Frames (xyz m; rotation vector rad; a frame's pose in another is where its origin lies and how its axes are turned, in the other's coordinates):
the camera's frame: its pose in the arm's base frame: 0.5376 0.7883 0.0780 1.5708 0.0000 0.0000
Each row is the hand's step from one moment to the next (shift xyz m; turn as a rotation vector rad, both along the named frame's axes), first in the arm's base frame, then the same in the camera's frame.
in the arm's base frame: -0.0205 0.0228 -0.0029 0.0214 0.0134 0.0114
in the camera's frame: -0.0205 -0.0029 -0.0228 0.0214 0.0114 -0.0134
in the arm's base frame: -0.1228 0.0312 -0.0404 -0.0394 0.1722 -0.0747
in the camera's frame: -0.1228 -0.0404 -0.0312 -0.0394 -0.0747 -0.1722
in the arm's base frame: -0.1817 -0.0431 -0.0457 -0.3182 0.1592 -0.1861
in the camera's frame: -0.1817 -0.0457 0.0431 -0.3182 -0.1861 -0.1592
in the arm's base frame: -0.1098 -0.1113 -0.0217 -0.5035 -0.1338 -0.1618
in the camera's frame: -0.1098 -0.0217 0.1113 -0.5035 -0.1618 0.1338
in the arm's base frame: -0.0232 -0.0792 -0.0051 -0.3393 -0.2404 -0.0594
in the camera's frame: -0.0232 -0.0051 0.0792 -0.3393 -0.0594 0.2404
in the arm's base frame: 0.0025 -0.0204 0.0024 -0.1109 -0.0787 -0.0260
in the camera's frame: 0.0025 0.0024 0.0204 -0.1109 -0.0260 0.0787
